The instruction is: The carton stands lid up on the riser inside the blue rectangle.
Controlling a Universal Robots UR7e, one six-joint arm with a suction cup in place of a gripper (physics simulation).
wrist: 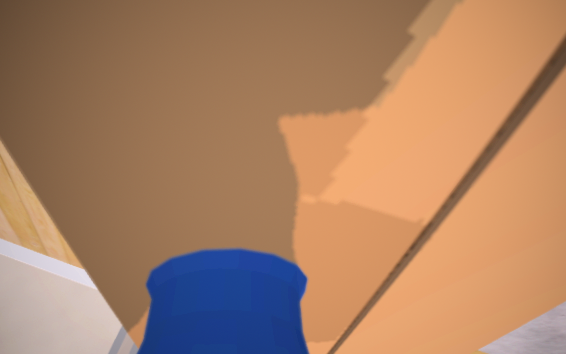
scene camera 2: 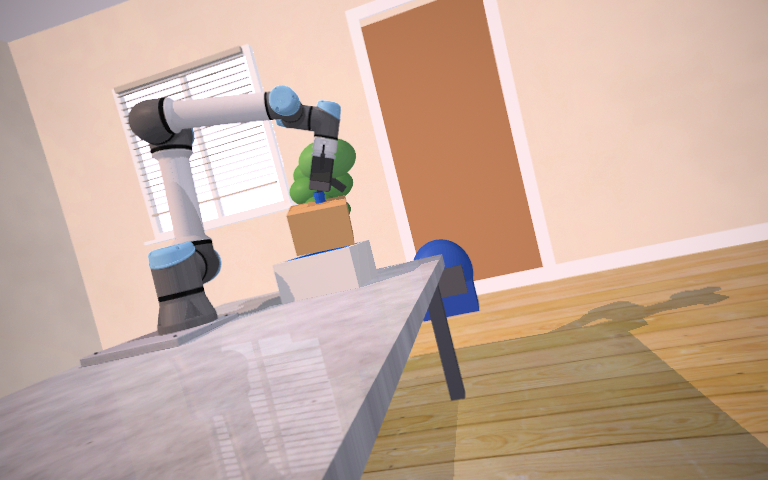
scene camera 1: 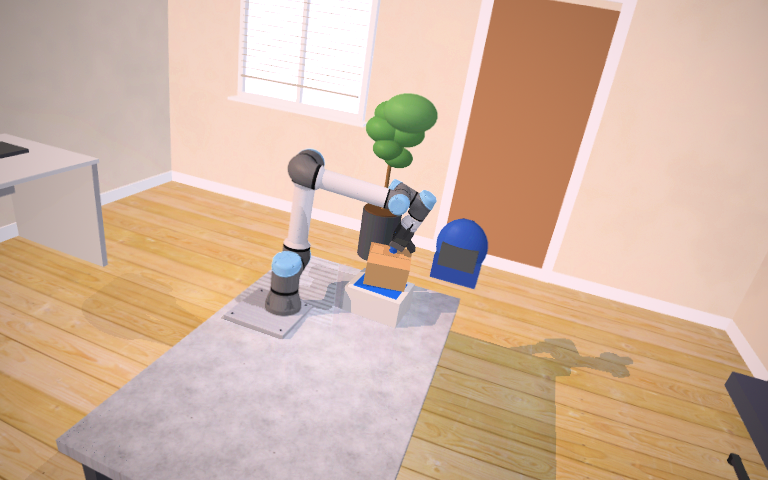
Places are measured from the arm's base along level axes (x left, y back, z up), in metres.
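Pixels of known places: hand, tool point: (wrist: 237, 278) (scene camera 2: 318, 204) (scene camera 1: 390, 251); arm's base, link origin: (scene camera 2: 189, 326) (scene camera 1: 283, 306).
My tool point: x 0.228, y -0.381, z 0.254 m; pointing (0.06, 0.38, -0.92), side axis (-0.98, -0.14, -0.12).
Note:
For each thing: its top centre in the pictures, then the offset to it from my tool point. "spot": a spot on its surface instead. Level surfaces: height alone.
- brown carton, top centre: (scene camera 2: 315, 198) (scene camera 1: 390, 249) dz +0.019, dx -0.018, dy -0.001 m
- white riser, top centre: (scene camera 2: 322, 251) (scene camera 1: 380, 284) dz -0.148, dx -0.037, dy +0.013 m
- blue rectangle, surface spot: (scene camera 2: 308, 254) spot: dz -0.146, dx -0.030, dy +0.062 m
- carton's lid, surface spot: (wrist: 194, 140) spot: dz +0.006, dx +0.013, dy -0.053 m
- grey table, surface height: dz -0.268 m
The brown carton (scene camera 1: 387, 273) (scene camera 2: 320, 229) stands upright on the white riser (scene camera 1: 377, 309) (scene camera 2: 315, 277), over the blue rectangle (scene camera 1: 362, 282) (scene camera 2: 308, 254), which shows at its lower edges. I cannot tell whether its underside rests on the riser or hangs just above it. My suction cup (scene camera 1: 393, 250) (scene camera 2: 319, 197) (wrist: 225, 302) presses on the carton's top face near its far edge. In the wrist view the carton's lid (wrist: 194, 140) fills the frame, with a dark seam at the lower right.
The riser stands on the grey table (scene camera 1: 287, 405) (scene camera 2: 287, 381) near its far right corner. The arm's base (scene camera 1: 284, 290) is to the left. A dark pot with a plant (scene camera 1: 374, 230) stands behind the riser. A blue domed object (scene camera 1: 458, 252) (scene camera 2: 454, 281) stands on the floor.

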